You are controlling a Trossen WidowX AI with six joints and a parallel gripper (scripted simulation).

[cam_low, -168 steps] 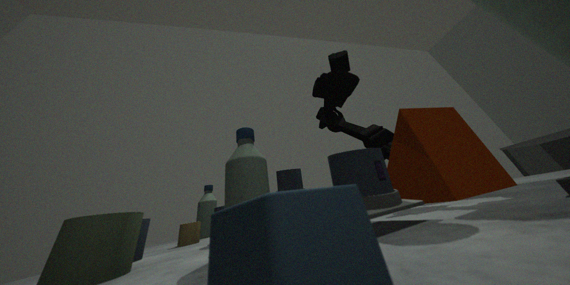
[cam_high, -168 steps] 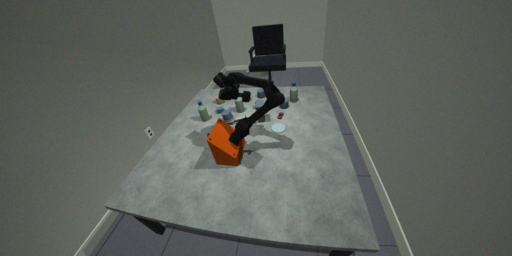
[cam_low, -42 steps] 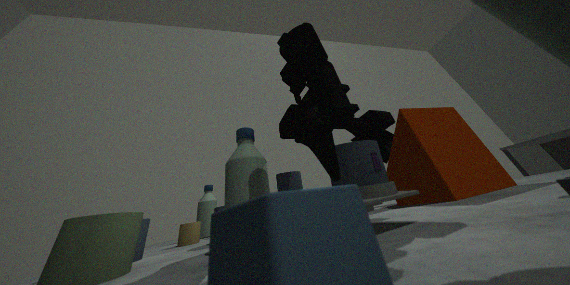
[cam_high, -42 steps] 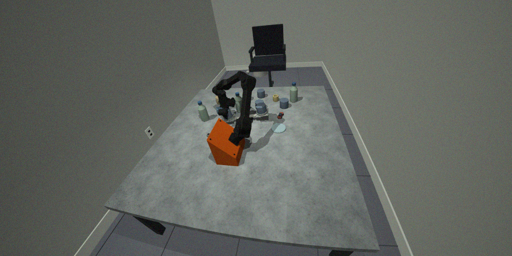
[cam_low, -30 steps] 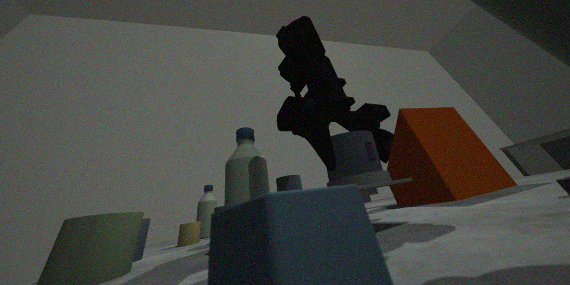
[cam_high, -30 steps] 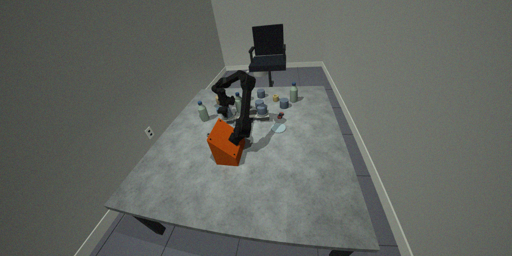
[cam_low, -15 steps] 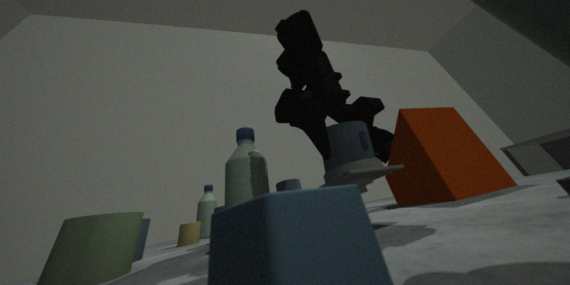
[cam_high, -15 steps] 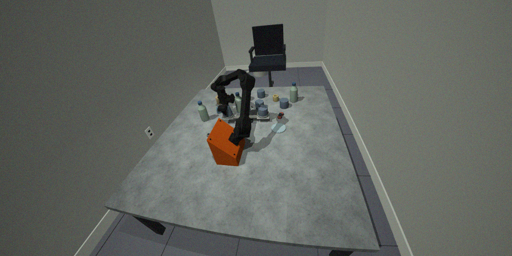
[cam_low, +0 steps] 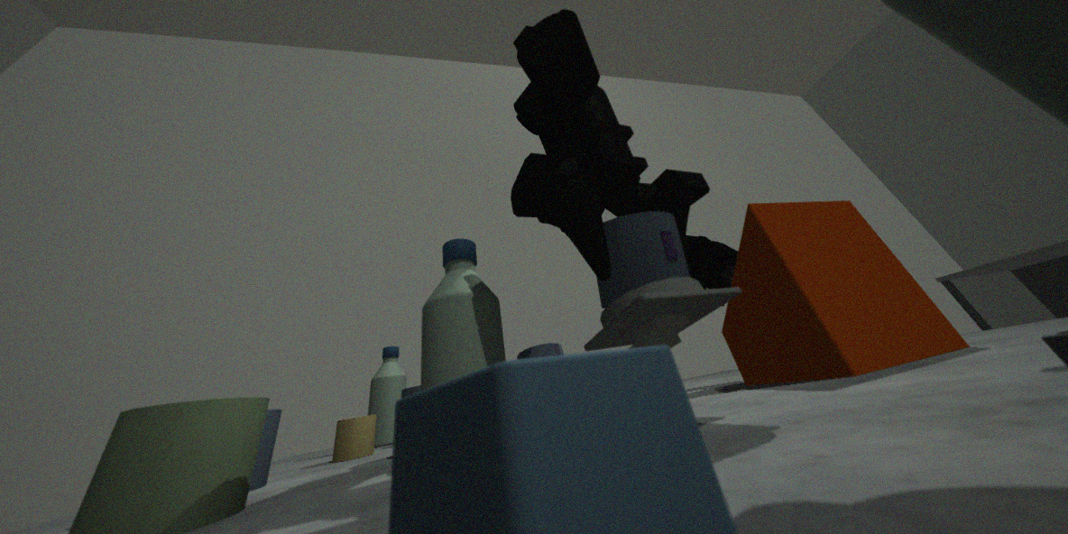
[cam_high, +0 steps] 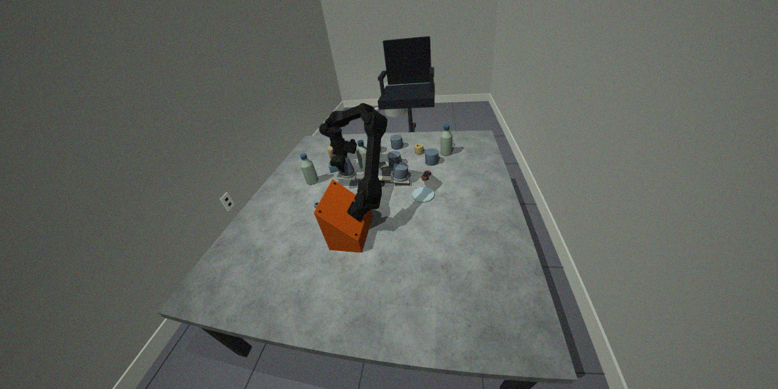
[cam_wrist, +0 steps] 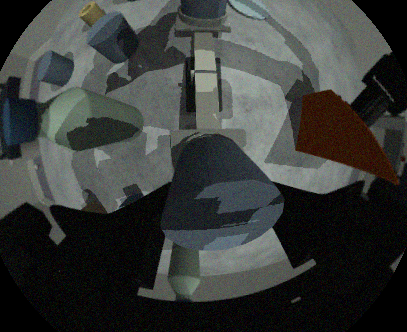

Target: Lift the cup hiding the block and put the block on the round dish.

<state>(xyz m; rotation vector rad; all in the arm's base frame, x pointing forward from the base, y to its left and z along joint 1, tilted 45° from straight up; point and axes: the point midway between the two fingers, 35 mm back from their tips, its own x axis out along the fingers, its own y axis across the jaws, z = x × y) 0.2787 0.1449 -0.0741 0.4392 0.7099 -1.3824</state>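
My gripper tip is now 10 mm to the left of the grey block and 20 mm above it. The rest, counted from my gripper tip: tan cylinder 260 mm ahead, 170 mm to the left, 70 mm below; then pale round dish 50 mm behind, 380 mm to the right, 100 mm below; then blue cube 120 mm ahead, 130 mm to the left, 80 mm below.
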